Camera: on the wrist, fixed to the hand. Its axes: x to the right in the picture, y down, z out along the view.
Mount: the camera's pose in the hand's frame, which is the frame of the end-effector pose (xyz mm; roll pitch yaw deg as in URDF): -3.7 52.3 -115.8 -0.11 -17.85 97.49
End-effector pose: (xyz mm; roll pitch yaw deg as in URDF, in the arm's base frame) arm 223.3 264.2 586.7 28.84 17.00 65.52
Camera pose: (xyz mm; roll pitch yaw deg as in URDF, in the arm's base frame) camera 120.1 282.8 514.9 19.48 -46.75 147.72
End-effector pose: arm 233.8 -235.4 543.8 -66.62 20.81 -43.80
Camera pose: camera 148.0 -271.6 457.3 37.63 40.69 76.32
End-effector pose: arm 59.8 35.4 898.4 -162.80 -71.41 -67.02
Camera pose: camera -53.4 86.6 925.2 -103.65 17.45 -125.23
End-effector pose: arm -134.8 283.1 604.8 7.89 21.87 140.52
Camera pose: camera -144.3 203.2 506.4 23.13 -26.63 -132.44
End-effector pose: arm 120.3 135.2 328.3 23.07 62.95 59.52
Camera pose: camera 0.0 115.1 292.5 70.15 -24.01 114.51
